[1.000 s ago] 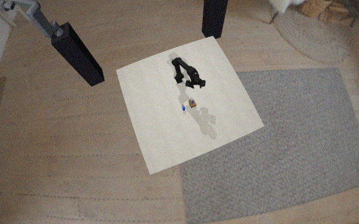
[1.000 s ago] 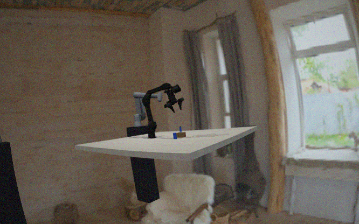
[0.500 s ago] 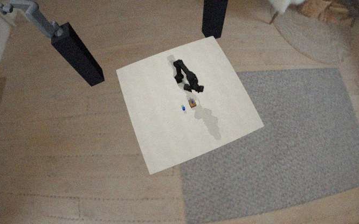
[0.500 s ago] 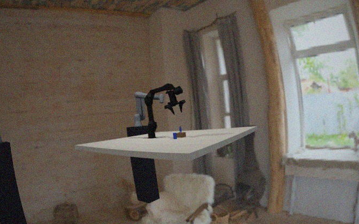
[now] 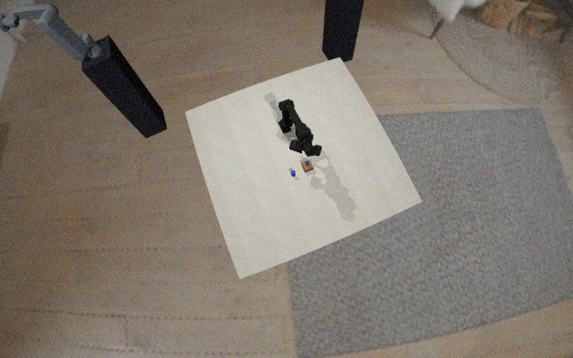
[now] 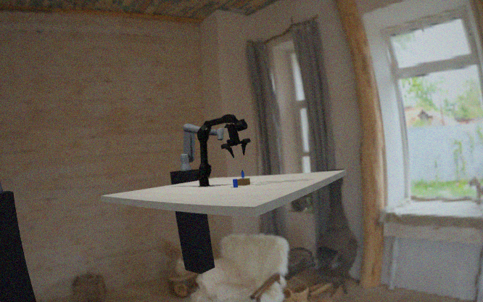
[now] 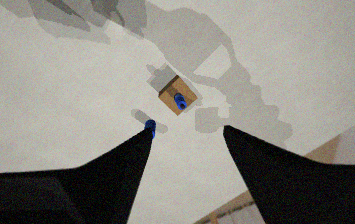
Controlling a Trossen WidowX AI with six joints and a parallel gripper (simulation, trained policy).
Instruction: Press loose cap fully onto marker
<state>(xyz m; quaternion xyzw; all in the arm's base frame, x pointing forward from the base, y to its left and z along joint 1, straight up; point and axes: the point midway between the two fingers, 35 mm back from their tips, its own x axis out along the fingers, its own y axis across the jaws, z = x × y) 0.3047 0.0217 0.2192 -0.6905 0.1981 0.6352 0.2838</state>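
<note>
Now: gripper tip 160 mm above the blue cap, 110 mm to the left of it and 30 mm short of it. From my gripper tip the other things lie so: wooden holder block (160 mm below, 20 mm ahead).
</note>
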